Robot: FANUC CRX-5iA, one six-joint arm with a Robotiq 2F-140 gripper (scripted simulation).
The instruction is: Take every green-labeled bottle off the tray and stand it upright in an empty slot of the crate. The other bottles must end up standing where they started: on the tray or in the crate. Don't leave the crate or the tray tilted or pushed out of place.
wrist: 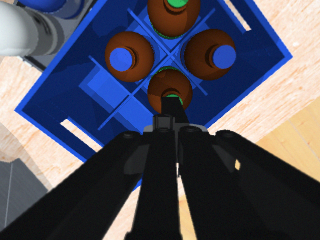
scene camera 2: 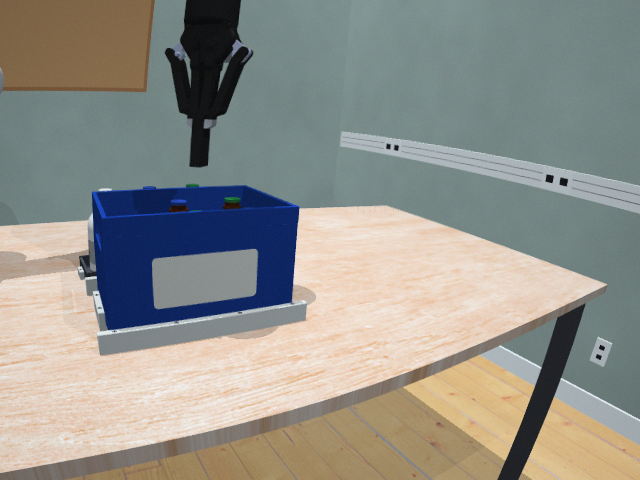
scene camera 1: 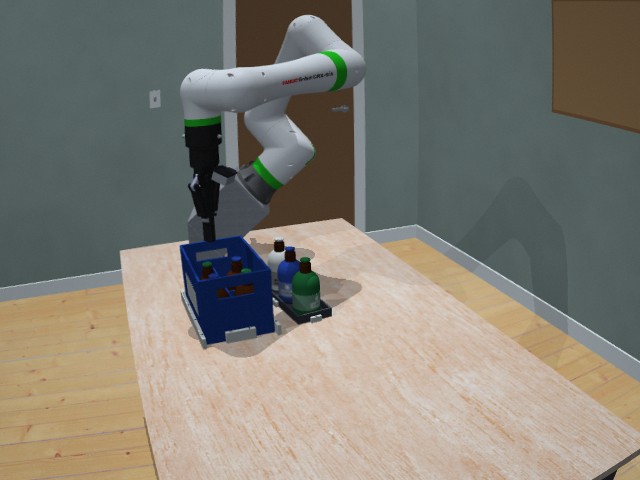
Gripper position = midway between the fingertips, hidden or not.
In view: my gripper (scene camera 2: pixel 198 166), a green-labeled bottle (scene camera 1: pixel 305 284), a blue crate (scene camera 1: pixel 216 316) and a blue-labeled bottle (scene camera 1: pixel 289 267).
The blue crate is seen too in the wrist view (wrist: pixel 77 85). My gripper shows as well in the wrist view (wrist: pixel 169 110) and in scene camera 1 (scene camera 1: pixel 209 240). The wrist view misses the green-labeled bottle: it is out of frame.
